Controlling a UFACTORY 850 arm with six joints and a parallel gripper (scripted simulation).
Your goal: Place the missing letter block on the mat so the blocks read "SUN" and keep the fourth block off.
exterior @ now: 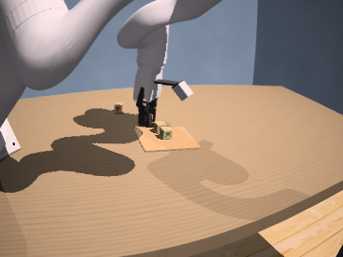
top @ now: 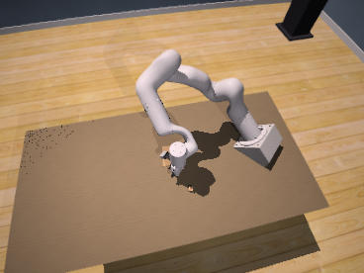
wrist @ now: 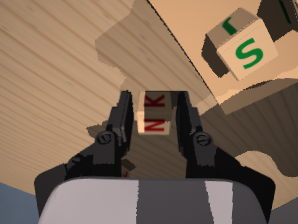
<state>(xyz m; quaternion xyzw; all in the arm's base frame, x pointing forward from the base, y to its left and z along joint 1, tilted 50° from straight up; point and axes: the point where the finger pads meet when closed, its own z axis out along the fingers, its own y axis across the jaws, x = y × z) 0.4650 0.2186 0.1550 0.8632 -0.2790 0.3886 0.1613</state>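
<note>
Now: the N block 1 cm below my hand. From my hand the other things lie so: tan mat (12 cm to the right, 2 cm below).
</note>
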